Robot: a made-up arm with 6 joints. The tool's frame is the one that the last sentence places.
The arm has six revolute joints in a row. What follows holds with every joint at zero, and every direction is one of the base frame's.
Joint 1 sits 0.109 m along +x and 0.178 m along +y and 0.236 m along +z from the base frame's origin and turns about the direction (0.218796, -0.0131, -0.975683), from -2.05 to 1.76 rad.
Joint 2 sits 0.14 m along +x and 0.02 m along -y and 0.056 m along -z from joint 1 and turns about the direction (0.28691, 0.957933, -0.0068), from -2.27 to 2.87 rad.
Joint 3 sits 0.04 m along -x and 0.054 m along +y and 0.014 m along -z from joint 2 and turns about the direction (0.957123, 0.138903, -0.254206), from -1.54 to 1.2 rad.
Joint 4 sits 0.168 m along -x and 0.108 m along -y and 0.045 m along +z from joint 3 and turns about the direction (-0.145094, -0.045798, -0.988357), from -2.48 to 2.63 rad.
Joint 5 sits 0.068 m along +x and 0.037 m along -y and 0.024 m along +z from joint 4 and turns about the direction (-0.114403, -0.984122, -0.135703), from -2.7 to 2.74 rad.
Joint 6 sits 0.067 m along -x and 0.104 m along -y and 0.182 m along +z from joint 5 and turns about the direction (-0.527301, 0.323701, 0.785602), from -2.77 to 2.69 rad.
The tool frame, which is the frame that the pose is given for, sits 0.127 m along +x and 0.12 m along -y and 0.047 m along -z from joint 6; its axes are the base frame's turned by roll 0, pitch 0 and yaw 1.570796 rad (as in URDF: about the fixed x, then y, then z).
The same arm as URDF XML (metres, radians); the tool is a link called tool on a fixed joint. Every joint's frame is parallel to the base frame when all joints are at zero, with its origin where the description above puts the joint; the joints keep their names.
<robot name="arm">
  <link name="base_link"/>
  <link name="link1"/>
  <link name="link2"/>
  <link name="link3"/>
  <link name="link4"/>
  <link name="link5"/>
  <link name="link6"/>
  <link name="tool"/>
  <joint name="joint 1" type="revolute">
    <parent link="base_link"/>
    <child link="link1"/>
    <origin xyz="0.109 0.178 0.236" rpy="0 0 0"/>
    <axis xyz="0.218796 -0.0131 -0.975683"/>
    <limit lower="-2.05" upper="1.76"/>
  </joint>
  <joint name="joint 2" type="revolute">
    <parent link="link1"/>
    <child link="link2"/>
    <origin xyz="0.14 -0.02 -0.056" rpy="0 0 0"/>
    <axis xyz="0.28691 0.957933 -0.0068"/>
    <limit lower="-2.27" upper="2.87"/>
  </joint>
  <joint name="joint 3" type="revolute">
    <parent link="link2"/>
    <child link="link3"/>
    <origin xyz="-0.04 0.054 -0.014" rpy="0 0 0"/>
    <axis xyz="0.957123 0.138903 -0.254206"/>
    <limit lower="-1.54" upper="1.2"/>
  </joint>
  <joint name="joint 4" type="revolute">
    <parent link="link3"/>
    <child link="link4"/>
    <origin xyz="-0.168 -0.108 0.045" rpy="0 0 0"/>
    <axis xyz="-0.145094 -0.045798 -0.988357"/>
    <limit lower="-2.48" upper="2.63"/>
  </joint>
  <joint name="joint 5" type="revolute">
    <parent link="link4"/>
    <child link="link5"/>
    <origin xyz="0.068 -0.037 0.024" rpy="0 0 0"/>
    <axis xyz="-0.114403 -0.984122 -0.135703"/>
    <limit lower="-2.7" upper="2.74"/>
  </joint>
  <joint name="joint 6" type="revolute">
    <parent link="link5"/>
    <child link="link6"/>
    <origin xyz="-0.067 -0.104 0.182" rpy="0 0 0"/>
    <axis xyz="-0.527301 0.323701 0.785602"/>
    <limit lower="-2.77" upper="2.69"/>
  </joint>
  <joint name="tool_fixed" type="fixed">
    <parent link="link6"/>
    <child link="tool"/>
    <origin xyz="0.127 -0.12 -0.047" rpy="0 0 1.5708"/>
  </joint>
</robot>

